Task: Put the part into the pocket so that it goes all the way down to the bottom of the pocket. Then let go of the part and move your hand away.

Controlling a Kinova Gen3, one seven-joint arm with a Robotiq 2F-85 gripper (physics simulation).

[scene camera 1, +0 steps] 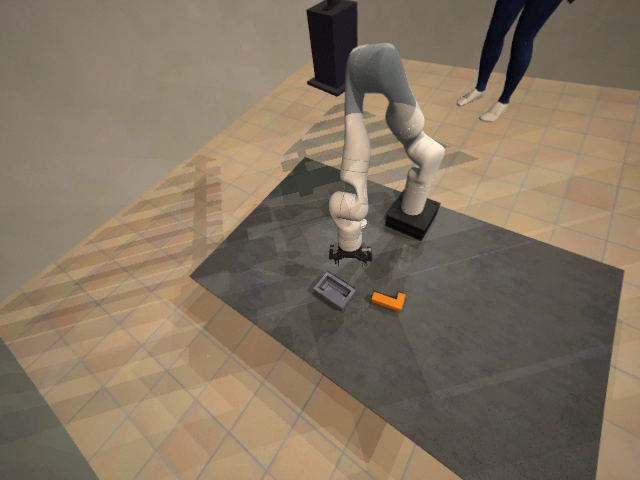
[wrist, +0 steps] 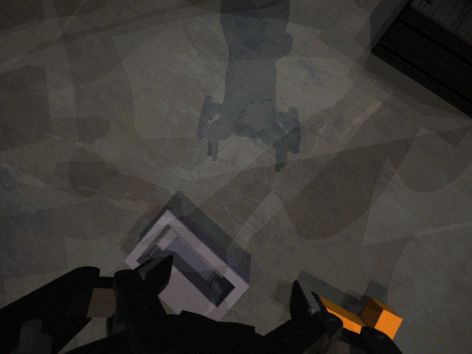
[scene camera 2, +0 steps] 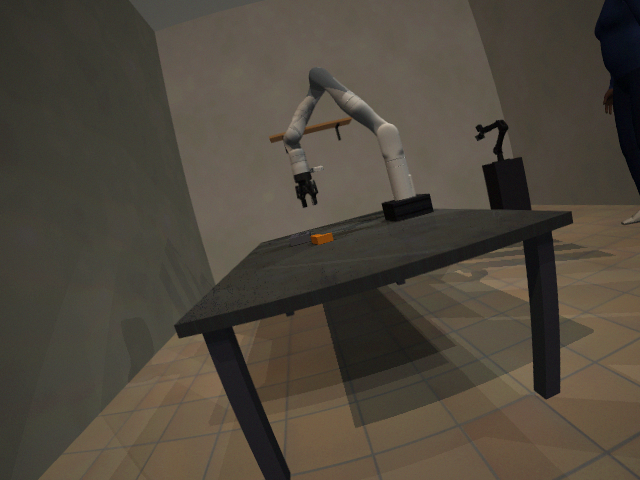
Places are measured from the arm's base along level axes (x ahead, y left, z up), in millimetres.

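Pixels of known places: gripper, fingertip midpoint: (scene camera 1: 350, 264) (wrist: 230, 281) (scene camera 2: 310, 206); arm's base, link origin: (scene camera 1: 412, 206) (scene camera 2: 404, 198).
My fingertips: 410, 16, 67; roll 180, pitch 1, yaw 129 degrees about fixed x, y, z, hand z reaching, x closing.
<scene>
For each thing: its top centre in the pictures, then the offset to it from my fingertips, as dx, dy, dz. Level surfaces: height alone.
- orange L-shaped block, top centre: (wrist: 348, 319) (scene camera 2: 320, 234) (scene camera 1: 388, 296) -35, +152, -116
- grey pocket block, top centre: (wrist: 183, 273) (scene camera 1: 334, 289) (scene camera 2: 299, 234) +80, -18, -110
- dark table, surface height: dz -146
The part is an orange L-shaped block (scene camera 1: 387, 301) (scene camera 2: 322, 238) (wrist: 388, 322) that lies flat on the table, apart from the pocket block. The grey pocket block (scene camera 1: 338, 300) (scene camera 2: 299, 239) (wrist: 186, 296) has an L-shaped recess in its top and lies to the left of the part in scene camera 1. The recess holds no part. My gripper (scene camera 1: 351, 262) (scene camera 2: 309, 205) (wrist: 230, 281) is open and empty, pointing down, well above the table. In the wrist view its left finger covers a corner of the pocket block and its right finger hides some of the part.
The dark table (scene camera 1: 491, 330) (scene camera 2: 361, 260) carries the black robot base (scene camera 1: 412, 221) (scene camera 2: 408, 207) (wrist: 435, 60) behind the part and pocket block. A black pedestal (scene camera 1: 333, 46) (scene camera 2: 506, 183) and a standing person (scene camera 1: 509, 56) (scene camera 2: 622, 87) are off the table. A wooden shelf (scene camera 2: 323, 126) is on the wall.
</scene>
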